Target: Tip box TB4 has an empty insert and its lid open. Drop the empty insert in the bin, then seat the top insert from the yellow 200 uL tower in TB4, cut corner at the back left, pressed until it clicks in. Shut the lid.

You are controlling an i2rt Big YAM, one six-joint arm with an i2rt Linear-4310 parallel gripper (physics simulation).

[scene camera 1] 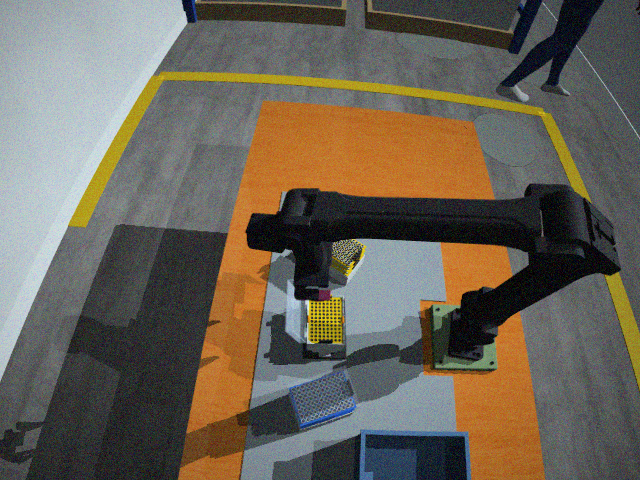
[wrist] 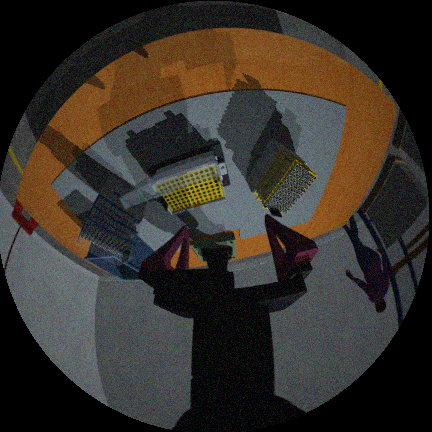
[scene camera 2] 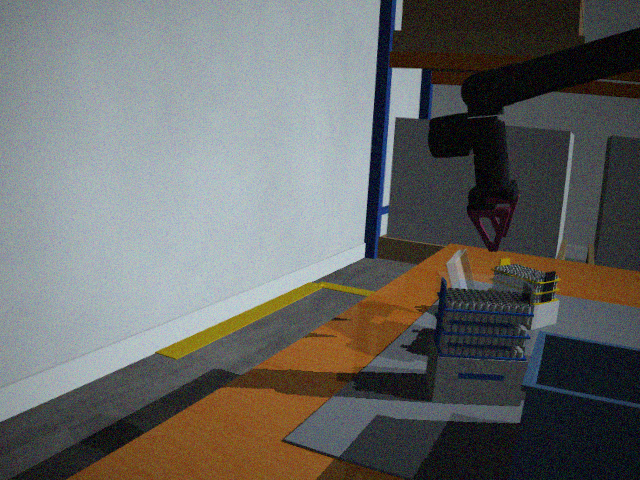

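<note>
The tip box TB4 (scene camera 1: 325, 353) stands on the grey mat with its clear lid (scene camera 1: 295, 316) (scene camera 2: 459, 269) open and upright along its left side in scene camera 1. A yellow insert (scene camera 1: 324, 322) (wrist: 194, 189) without tips sits in it; its holes are bare. The yellow tower (scene camera 1: 346, 256) (scene camera 2: 526, 283) (wrist: 286, 189), its inserts full of tips, stands behind the box, turned at an angle and partly hidden by the arm. My gripper (scene camera 2: 491, 248) (wrist: 225, 223) is open and empty, pointing down high above the mat, near the back end of the box. The bin (scene camera 1: 413, 432) (scene camera 2: 538, 356) is blue.
A blue tower (scene camera 1: 323, 400) (scene camera 2: 485, 325) (wrist: 110, 230) of tip inserts stands in front of the box, between it and the bin. The arm's green base plate (scene camera 1: 439, 361) is to the right. A person (scene camera 1: 559, 43) (wrist: 370, 265) stands beyond the work area.
</note>
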